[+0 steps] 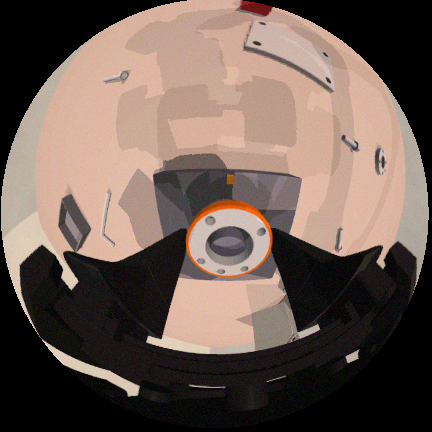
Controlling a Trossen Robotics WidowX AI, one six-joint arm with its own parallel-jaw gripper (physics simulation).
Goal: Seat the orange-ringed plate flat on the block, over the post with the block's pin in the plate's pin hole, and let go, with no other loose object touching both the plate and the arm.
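Places are measured from the arm's base along level axes (x left, y ahead, z down), in metres.
Where they show: gripper, fingertip midpoint: (228, 233).
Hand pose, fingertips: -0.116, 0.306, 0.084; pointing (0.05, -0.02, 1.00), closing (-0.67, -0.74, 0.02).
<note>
Each offset is from my fingertips to the top centre of the thing, as dx, dy, dz. "*": to the spot under its first point.
The orange-ringed plate @(+0.005, -0.004, -0.011) (196, 240) is a pale disc with an orange edge, a wide centre hole and several small holes. My gripper (228, 233) is shut on it, one black finger at its left edge and one at its right. The plate appears over the dark grey block @(+0.014, -0.013, +0.002) (175, 200), which shows behind and around it. A small orange mark @(* -0.028, +0.024, +0.015) (230, 179) is on the block near its far edge. Through the centre hole a greyish surface shows. The post and the pin cannot be made out. The height of the plate above the block cannot be told.
A pale plate with corner holes @(* -0.193, +0.076, +0.032) (290, 52) lies at the upper right, a red object (256, 8) beyond it. Bolts @(-0.045, +0.221, +0.027) (124, 76) @(-0.180, -0.051, +0.027) (351, 143), a small ring @(-0.269, -0.142, +0.030) (377, 161), a pin @(-0.094, -0.172, +0.027) (339, 240), a hex key @(+0.122, +0.110, +0.035) (104, 215) and a grey frame @(+0.226, +0.206, +0.015) (63, 216) lie around the block.
</note>
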